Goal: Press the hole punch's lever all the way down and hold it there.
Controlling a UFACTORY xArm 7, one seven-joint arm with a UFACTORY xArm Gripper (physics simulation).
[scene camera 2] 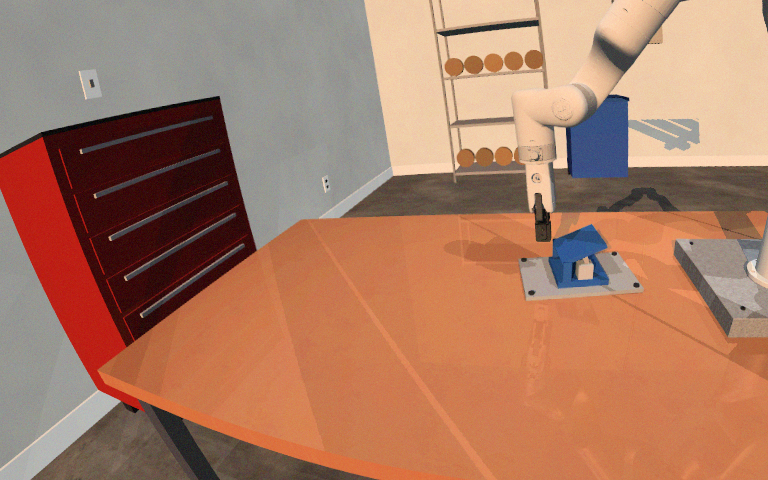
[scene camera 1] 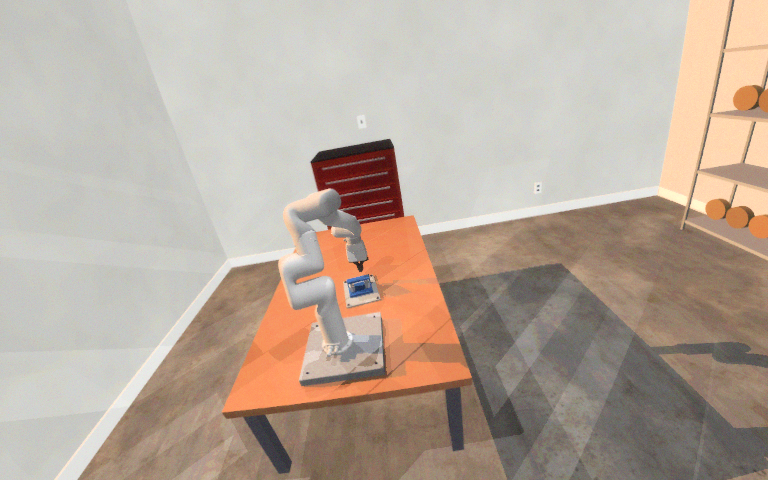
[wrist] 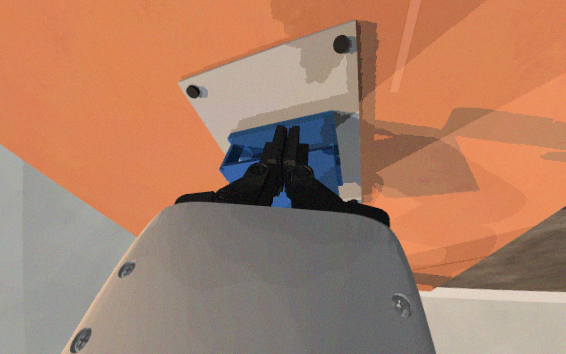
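Where they show: gripper, fingertip midpoint: (scene camera 2: 543,240) (scene camera 1: 361,271) (wrist: 288,142); arm's base at its link origin: (scene camera 1: 337,342).
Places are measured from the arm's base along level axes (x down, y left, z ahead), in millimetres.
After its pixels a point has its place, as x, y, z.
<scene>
The blue hole punch (scene camera 1: 360,287) {16, -37, 407} (wrist: 320,124) {16, -69, 460} sits on a light grey plate (scene camera 1: 365,302) {30, -74, 293} (scene camera 2: 538,278) {28, -1, 484} (wrist: 280,75) {28, -30, 504} with dark corner studs. Its lever (scene camera 2: 578,243) {-41, -30, 404} is raised and tilted in scene camera 2, with a pale block beneath it. My gripper (scene camera 1: 360,268) {-39, -43, 478} (scene camera 2: 542,240) {-39, -43, 478} (wrist: 288,142) {-39, -43, 478} is shut and empty, fingers pointing down. In scene camera 2 the fingertips hang just left of the lever, on the side away from the robot base, with a small gap between them. In the wrist view the fingers overlap the punch and hide part of it.
The punch's plate lies on the orange table (scene camera 1: 407,243) {36, -282, 884} (scene camera 2: 396,316) {36, 171, 730}. The robot's thick grey base slab (scene camera 1: 368,370) {2, -142, -148} (scene camera 2: 702,283) {12, 14, 153} stands near the punch's plate. A red drawer cabinet (scene camera 1: 362,176) (scene camera 2: 164,169) stands beyond the table's far end. A blue cabinet (scene camera 2: 599,144) stands in the background.
</scene>
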